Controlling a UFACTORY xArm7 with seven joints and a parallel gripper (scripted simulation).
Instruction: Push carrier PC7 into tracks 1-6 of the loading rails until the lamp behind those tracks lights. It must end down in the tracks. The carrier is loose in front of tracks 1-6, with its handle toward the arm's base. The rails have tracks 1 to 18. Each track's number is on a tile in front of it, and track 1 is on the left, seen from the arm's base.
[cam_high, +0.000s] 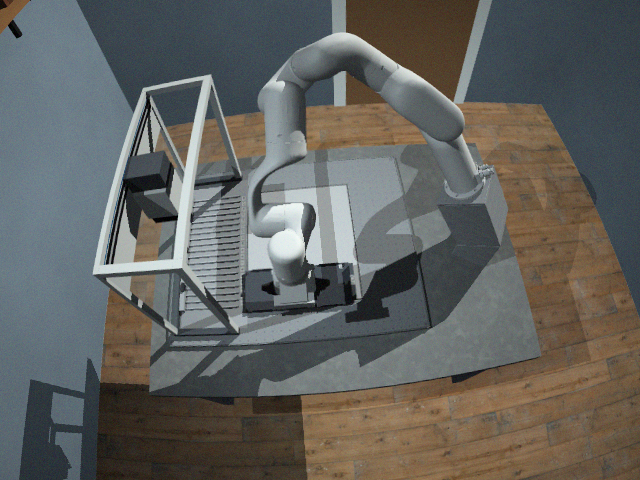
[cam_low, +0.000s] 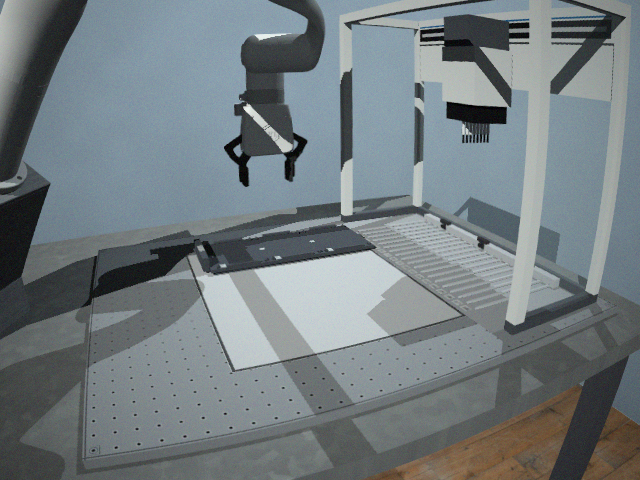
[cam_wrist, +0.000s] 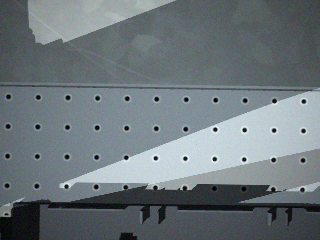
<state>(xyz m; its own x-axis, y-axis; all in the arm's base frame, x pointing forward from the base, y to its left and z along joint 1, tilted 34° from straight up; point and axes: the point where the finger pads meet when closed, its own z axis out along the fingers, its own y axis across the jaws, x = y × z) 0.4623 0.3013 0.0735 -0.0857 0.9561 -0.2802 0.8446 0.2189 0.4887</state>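
Right now the carrier PC7 is 110 mm below my hand, 70 mm to the right of it and 10 mm ahead of it. From my hand the other things lie so: dark pipetting head: 360 mm ahead, 220 mm above, 190 mm to the right.
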